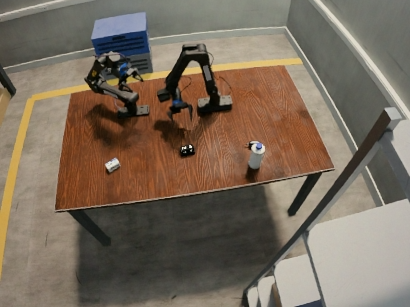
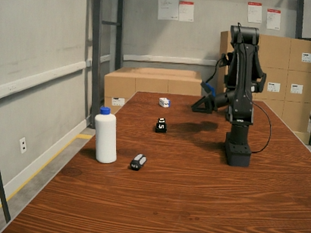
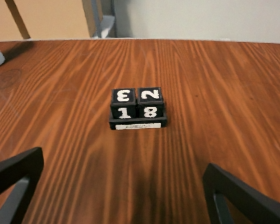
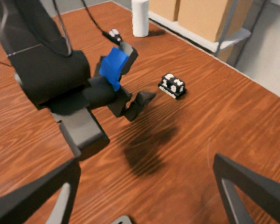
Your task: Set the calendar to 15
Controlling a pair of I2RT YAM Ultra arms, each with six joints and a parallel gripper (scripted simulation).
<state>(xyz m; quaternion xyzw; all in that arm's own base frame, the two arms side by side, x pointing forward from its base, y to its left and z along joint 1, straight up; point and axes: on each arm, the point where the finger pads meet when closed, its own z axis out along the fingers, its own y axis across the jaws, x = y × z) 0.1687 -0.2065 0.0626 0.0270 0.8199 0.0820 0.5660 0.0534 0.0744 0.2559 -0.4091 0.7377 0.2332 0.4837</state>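
My left hand is 13 cm short of the black calendar tray, 2 cm to the right of it and 9 cm above it. From my left hand the other things lie so: white bottle 23 cm ahead, 37 cm to the left, 2 cm below.
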